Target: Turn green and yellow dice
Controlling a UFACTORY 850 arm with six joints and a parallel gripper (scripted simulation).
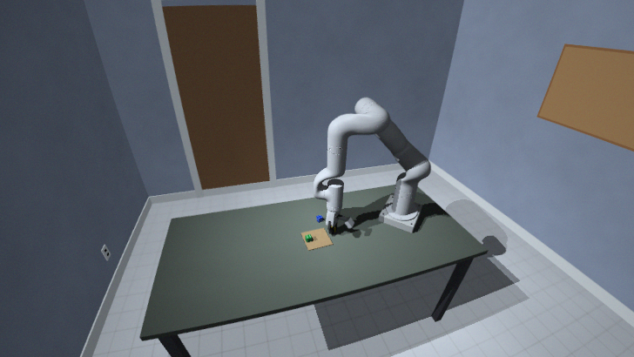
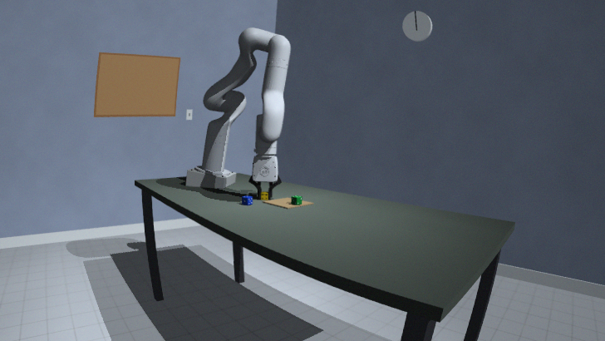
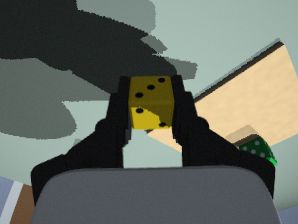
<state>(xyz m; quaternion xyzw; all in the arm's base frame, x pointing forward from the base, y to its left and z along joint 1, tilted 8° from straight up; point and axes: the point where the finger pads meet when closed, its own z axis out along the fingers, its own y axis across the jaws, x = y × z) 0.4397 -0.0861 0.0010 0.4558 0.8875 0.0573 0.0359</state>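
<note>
My gripper is now 1 cm above the yellow die. The rest, counted from my hand: green die: 16 cm ahead; then tan mat: 11 cm ahead, 2 cm below, 1 cm to the left; then blue die: 12 cm to the right, 2 cm ahead, 1 cm below.
</note>
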